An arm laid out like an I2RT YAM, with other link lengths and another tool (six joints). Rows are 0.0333 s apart.
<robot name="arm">
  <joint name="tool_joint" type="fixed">
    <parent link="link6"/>
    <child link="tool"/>
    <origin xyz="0.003 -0.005 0.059" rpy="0.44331 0 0.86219"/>
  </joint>
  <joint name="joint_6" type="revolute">
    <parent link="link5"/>
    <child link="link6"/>
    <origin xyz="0 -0.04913 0.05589" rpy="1.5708 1.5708 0"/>
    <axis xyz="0 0 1"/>
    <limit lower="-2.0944" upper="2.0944"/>
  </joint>
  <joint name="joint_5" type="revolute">
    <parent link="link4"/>
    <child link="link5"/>
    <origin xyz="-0.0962 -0.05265 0.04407" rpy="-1.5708 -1.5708 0"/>
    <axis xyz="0 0 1"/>
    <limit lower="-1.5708" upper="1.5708"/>
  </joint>
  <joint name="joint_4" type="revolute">
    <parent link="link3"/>
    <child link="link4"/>
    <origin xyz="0.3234 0.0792 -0.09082" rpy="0 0 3.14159"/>
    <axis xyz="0 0 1"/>
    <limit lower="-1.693" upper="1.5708"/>
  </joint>
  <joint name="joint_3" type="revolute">
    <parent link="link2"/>
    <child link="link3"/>
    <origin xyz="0.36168 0 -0.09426" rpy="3.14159 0 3.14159"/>
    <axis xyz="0 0 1"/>
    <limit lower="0" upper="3.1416"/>
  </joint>
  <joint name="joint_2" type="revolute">
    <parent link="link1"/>
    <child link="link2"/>
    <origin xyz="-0.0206 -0.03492 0.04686" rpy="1.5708 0 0"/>
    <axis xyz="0 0 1"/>
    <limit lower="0" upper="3.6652"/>
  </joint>
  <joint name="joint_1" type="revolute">
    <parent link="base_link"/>
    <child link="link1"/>
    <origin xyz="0 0 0.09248" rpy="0 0 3.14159"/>
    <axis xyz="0 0 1"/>
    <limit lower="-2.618" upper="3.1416"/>
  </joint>
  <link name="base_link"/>
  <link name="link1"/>
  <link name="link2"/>
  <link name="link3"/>
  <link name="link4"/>
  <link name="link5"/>
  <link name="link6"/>
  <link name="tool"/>
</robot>
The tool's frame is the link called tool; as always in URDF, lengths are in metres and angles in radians.
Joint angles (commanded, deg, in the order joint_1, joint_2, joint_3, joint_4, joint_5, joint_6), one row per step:
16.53 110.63 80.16 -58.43 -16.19 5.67
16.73 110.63 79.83 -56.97 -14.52 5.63
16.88 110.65 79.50 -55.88 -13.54 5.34
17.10 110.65 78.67 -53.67 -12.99 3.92
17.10 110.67 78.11 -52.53 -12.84 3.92
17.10 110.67 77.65 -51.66 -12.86 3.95
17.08 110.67 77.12 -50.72 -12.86 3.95
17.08 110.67 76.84 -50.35 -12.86 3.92
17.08 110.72 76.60 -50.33 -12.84 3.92
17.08 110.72 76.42 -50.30 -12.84 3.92
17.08 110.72 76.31 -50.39 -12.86 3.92
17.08 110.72 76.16 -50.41 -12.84 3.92
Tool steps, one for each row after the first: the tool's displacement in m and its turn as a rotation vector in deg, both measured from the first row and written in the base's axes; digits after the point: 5 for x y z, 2 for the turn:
0.00357 -0.00034 -0.00268 -1.27 -1.57 0.19
0.00568 -0.00024 -0.00507 -1.99 -2.64 0.57
0.00845 0.00156 -0.00962 -2.07 -4.48 2.11
0.00949 0.00160 -0.01278 -2.06 -5.06 2.09
0.01002 0.00180 -0.01517 -1.93 -5.44 2.05
0.01045 0.00175 -0.01793 -1.82 -5.83 2.01
0.01022 0.00168 -0.01943 -1.79 -5.93 2.04
0.00906 0.00129 -0.02123 -1.88 -5.67 2.05
0.00821 0.00103 -0.02226 -1.92 -5.53 2.05
0.00732 0.00079 -0.02291 -1.96 -5.33 2.06
0.00647 0.00049 -0.02379 -2.03 -5.17 2.06

